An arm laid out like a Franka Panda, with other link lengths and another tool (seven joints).
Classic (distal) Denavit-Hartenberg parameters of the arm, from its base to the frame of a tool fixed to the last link. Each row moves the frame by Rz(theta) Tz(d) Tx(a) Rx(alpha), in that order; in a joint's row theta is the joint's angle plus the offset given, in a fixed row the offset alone. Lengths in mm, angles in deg.
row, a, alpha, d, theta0
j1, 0, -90, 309.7, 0
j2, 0, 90, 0, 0
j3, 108.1, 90, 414, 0
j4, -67.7, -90, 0, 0
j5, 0, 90, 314.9, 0
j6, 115.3, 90, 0, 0
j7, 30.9, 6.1, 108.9, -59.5
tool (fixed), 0, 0, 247.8, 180
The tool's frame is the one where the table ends.
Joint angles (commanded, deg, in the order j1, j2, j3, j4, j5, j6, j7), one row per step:
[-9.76, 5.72, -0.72, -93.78, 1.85, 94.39, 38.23]
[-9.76, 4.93, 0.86, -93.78, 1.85, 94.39, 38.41]
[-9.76, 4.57, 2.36, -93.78, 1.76, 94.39, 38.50]
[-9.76, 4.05, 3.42, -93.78, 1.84, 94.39, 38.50]
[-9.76, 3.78, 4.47, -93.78, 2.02, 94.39, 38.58]
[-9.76, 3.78, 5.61, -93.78, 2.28, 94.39, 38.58]
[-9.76, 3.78, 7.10, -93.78, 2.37, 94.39, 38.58]
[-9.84, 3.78, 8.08, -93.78, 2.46, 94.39, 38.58]
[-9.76, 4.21, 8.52, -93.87, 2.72, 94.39, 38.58]
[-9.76, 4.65, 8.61, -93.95, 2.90, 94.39, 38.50]
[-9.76, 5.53, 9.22, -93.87, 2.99, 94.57, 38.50]
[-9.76, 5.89, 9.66, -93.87, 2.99, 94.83, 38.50]
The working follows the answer.
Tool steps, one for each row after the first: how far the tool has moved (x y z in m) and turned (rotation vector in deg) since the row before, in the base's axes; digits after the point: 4 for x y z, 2 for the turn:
[0.0007, 0.0156, 0.0080, 0.00, -0.80, 1.39]
[0.0005, 0.0143, 0.0036, -0.03, -0.36, 1.42]
[-0.0001, 0.0111, 0.0053, 0.07, -0.54, 1.05]
[0.0000, 0.0115, 0.0029, 0.20, -0.29, 0.94]
[0.0001, 0.0128, 0.0004, 0.33, -0.03, 1.10]
[-0.0004, 0.0153, 0.0003, 0.19, -0.02, 1.47]
[-0.0004, 0.0094, 0.0002, 0.15, -0.01, 0.89]
[-0.0003, 0.0066, -0.0046, 0.36, 0.50, 0.48]
[0.0000, 0.0019, -0.0047, 0.27, 0.50, 0.14]
[0.0021, 0.0063, -0.0074, 0.29, 0.60, 0.58]
[0.0016, 0.0042, -0.0029, 0.10, 0.09, 0.42]

Tool pose at each row, in the base's axes (x y z in m, rotation vector in deg; rounded; the steps above come from the unrounded poses):
[0.5721, -0.0581, 0.3611, 15.73, -173.74, -13.99]
[0.5728, -0.0425, 0.3691, 18.00, -174.22, -13.84]
[0.5733, -0.0282, 0.3727, 20.23, -174.23, -13.67]
[0.5732, -0.0171, 0.3780, 21.94, -174.49, -13.65]
[0.5732, -0.0056, 0.3810, 23.45, -174.52, -13.87]
[0.5734, 0.0072, 0.3813, 25.14, -174.24, -14.31]
[0.5730, 0.0225, 0.3816, 27.39, -173.81, -14.52]
[0.5726, 0.0319, 0.3818, 28.73, -173.54, -14.70]
[0.5723, 0.0386, 0.3773, 29.34, -172.90, -15.32]
[0.5723, 0.0405, 0.3726, 29.43, -172.37, -15.80]
[0.5744, 0.0468, 0.3652, 30.15, -171.60, -16.30]
[0.5760, 0.0511, 0.3622, 30.75, -171.37, -16.43]

